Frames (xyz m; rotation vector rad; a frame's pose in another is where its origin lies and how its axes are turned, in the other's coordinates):
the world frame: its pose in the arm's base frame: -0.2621 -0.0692 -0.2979 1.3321 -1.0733 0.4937
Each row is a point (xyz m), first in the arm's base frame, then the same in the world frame.
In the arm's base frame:
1: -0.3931 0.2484 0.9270
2: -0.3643 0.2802 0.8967
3: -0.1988 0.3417 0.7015
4: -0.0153 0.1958 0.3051
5: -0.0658 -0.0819 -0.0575
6: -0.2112 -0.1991 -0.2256
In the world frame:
1: 0.8810 0.8292 -0.3934
2: 0.8603 0.7970 -0.4293
3: 0.7569 0.5727 -0.5203
4: 0.5497 0.1792 -0.4006
5: 0.2974 -0.0358 -0.0824
6: 0.1201 -0.0332 0.0957

